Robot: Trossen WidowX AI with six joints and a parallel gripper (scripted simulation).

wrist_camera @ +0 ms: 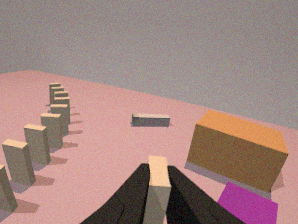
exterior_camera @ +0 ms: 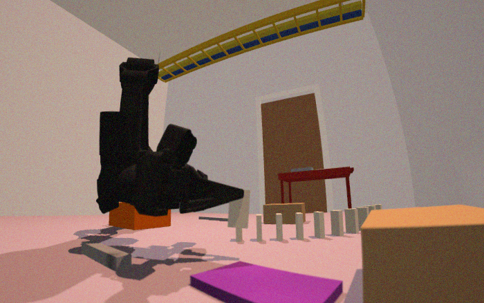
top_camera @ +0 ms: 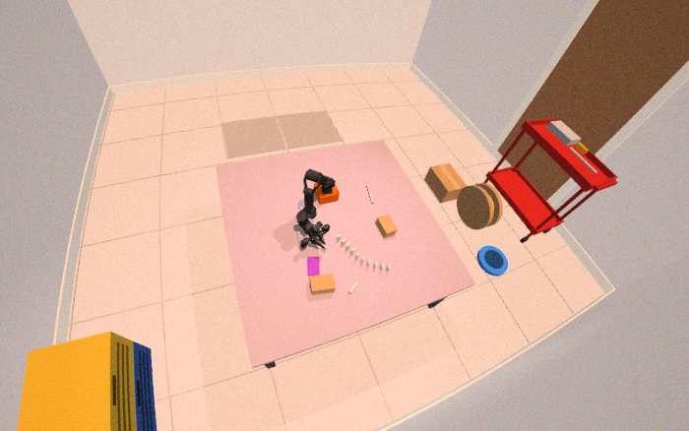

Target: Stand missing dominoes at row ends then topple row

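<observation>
Now: the magenta flat plate 70 mm ahead of my gripper tip, 70 mm to the right of it and 80 mm below it.
</observation>
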